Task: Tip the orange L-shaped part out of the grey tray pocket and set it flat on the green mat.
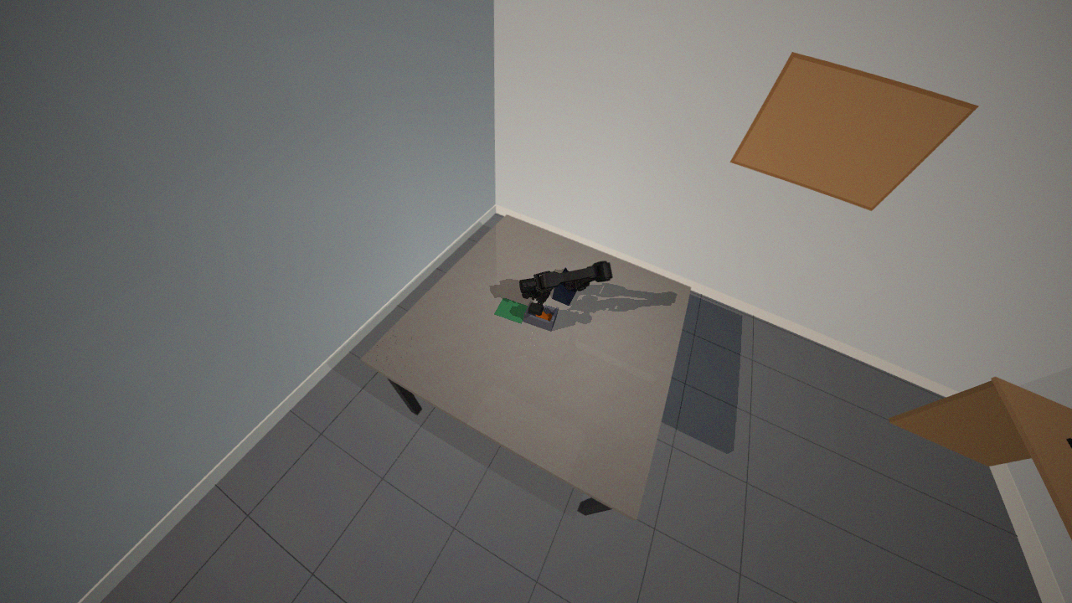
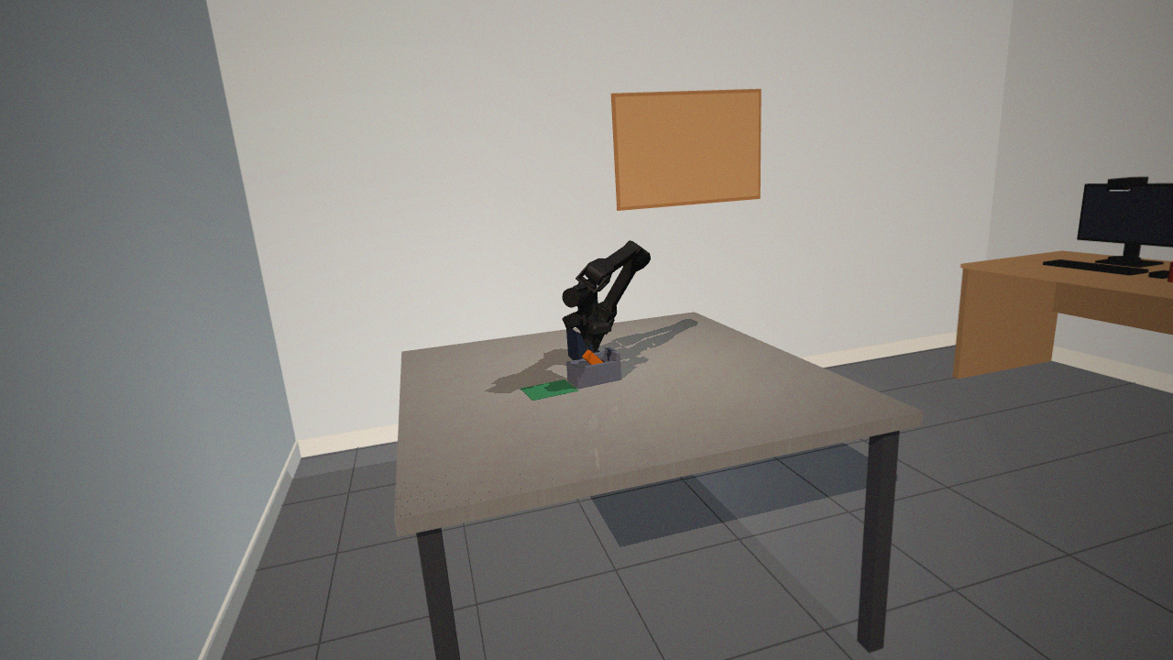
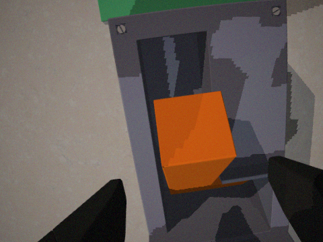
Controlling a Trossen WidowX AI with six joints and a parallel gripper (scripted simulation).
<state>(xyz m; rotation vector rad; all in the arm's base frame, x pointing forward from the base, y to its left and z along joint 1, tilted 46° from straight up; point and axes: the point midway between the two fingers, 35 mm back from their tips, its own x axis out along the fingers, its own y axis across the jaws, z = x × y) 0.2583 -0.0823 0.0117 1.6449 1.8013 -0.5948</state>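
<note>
Right now the orange L-shaped part is 20 mm behind my gripper tip, 30 mm to the left of it and 70 mm below it. Round my gripper tip: green mat (10 mm ahead, 150 mm to the right, 120 mm below).
</note>
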